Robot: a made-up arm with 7 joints. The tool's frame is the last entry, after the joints.
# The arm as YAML. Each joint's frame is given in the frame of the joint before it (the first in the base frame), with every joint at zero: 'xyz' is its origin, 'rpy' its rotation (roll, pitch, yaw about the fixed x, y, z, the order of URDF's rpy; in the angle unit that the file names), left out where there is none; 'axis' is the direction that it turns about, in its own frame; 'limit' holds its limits. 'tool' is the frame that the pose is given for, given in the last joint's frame.
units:
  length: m
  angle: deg
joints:
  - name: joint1
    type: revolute
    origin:
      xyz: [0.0, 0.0, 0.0]
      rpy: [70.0, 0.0, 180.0]
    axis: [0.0, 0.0, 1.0]
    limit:
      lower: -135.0
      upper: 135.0
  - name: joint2
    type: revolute
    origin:
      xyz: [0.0, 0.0, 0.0]
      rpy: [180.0, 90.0, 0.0]
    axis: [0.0, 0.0, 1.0]
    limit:
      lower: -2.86
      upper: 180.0
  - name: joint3
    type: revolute
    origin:
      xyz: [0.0, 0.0, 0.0]
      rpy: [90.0, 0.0, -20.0]
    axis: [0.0, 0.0, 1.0]
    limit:
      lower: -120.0
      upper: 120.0
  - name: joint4
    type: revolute
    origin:
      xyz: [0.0, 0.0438, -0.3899]
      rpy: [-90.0, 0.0, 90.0]
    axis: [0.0, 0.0, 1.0]
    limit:
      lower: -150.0
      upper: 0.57
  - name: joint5
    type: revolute
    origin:
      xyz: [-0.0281, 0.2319, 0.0]
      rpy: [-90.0, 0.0, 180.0]
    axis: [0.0, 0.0, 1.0]
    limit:
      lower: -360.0
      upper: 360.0
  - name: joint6
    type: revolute
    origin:
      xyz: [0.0, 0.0, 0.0]
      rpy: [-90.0, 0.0, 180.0]
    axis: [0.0, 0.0, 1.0]
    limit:
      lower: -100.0
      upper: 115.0
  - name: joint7
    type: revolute
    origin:
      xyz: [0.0, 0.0, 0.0]
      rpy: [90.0, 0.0, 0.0]
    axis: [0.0, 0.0, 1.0]
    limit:
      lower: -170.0
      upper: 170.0
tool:
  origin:
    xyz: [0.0, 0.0, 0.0]
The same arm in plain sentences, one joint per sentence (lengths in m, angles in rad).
The arm has seven revolute joints in a row. What follows holds with every joint at zero, and every direction is one of the base frame's.
The first joint is mounted at the same point as the base frame's origin and turns about the direction (0, 0.9397, 0.342), from -2.3562 to 2.3562 rad.
The second joint is mounted at the same point as the first joint and turns about +x, from -0.0499 to 3.1416 rad.
The third joint is mounted at the same point as the second joint and turns about +z, from -2.0944 to 2.0944 rad.
The fourth joint is mounted 0.0438 m along +x and 0.3899 m along -z from the third joint and turns about +y, from -2.6180 to 0.0099 rad.
The fifth joint is mounted 0.0281 m along -x and 0.2319 m along -z from the fourth joint and turns about +z, from -6.2832 to 6.2832 rad.
The sixth joint is mounted at the same point as the fifth joint and turns about +y, from -1.7453 to 2.0071 rad.
The seventh joint is mounted at the same point as the sixth joint and turns about +z, from -2.9671 to 2.9671 rad.
The tool frame, which is the frame that the pose is given for, is mounted at the same point as the seventh joint; its axes are parallel to the base frame's.

